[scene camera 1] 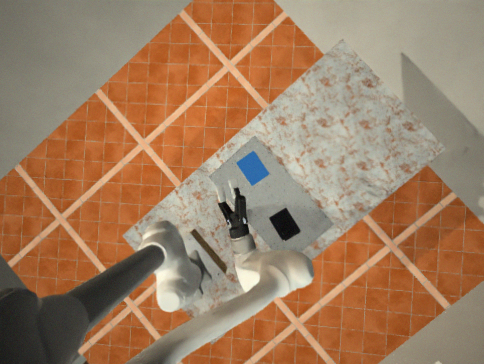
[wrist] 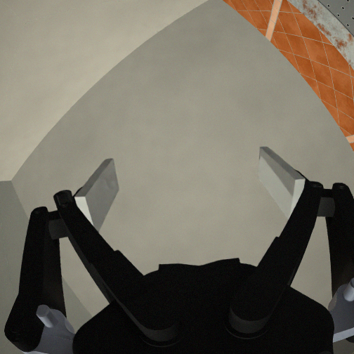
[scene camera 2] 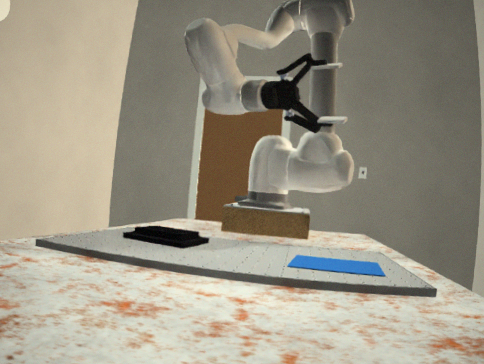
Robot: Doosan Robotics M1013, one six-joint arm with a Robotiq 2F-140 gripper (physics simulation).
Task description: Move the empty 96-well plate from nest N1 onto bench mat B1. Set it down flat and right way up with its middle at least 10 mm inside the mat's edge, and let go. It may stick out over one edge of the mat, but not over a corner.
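Seen in the pictures: gripper, between the fingertips: [scene camera 1: 224, 182] [scene camera 2: 343, 93]; arm's base, origin of its link: [scene camera 1: 190, 271] [scene camera 2: 266, 206].
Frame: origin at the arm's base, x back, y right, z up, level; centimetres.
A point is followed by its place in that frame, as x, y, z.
A black block-like shape [scene camera 1: 285, 224] {-59.3, 5.4, -6.9} [scene camera 2: 165, 236] {-63.1, 3.1, -6.8}, where the nest and plate appear to be, sits low on the grey board. It has a wider base and a raised upper part; plate and nest cannot be told apart in it. The flat blue mat [scene camera 1: 253, 168] {-60.0, -32.4, -8.2} [scene camera 2: 336, 265] {-60.8, -32.7, -8.2} lies on the same board, apart from the black shape, with its surface bare. My gripper [scene camera 1: 224, 185] {-45.7, -30.9, 29.6} [scene camera 2: 338, 93] {-45.7, -30.9, 29.6} [wrist: 187, 167] is wide open, with nothing between its pale fingers. It points sideways, high above the table. Neither the mat nor the black shape shows in the wrist view.
The grey perforated board [scene camera 1: 295, 195] {-73.2, -6.0, -8.4} [scene camera 2: 240, 260] {-67.0, -16.0, -8.4} lies on the marbled table [scene camera 1: 370, 130] {-129.8, -16.7, -9.7} [scene camera 2: 175, 310] {-93.0, -18.6, -9.7}. The robot's base stands on a brown block [scene camera 2: 265, 221] {-13.2, -4.0, -4.7} at the table's far end in scene camera 2. The wrist view shows wall, orange floor [wrist: 320, 65] and a table edge.
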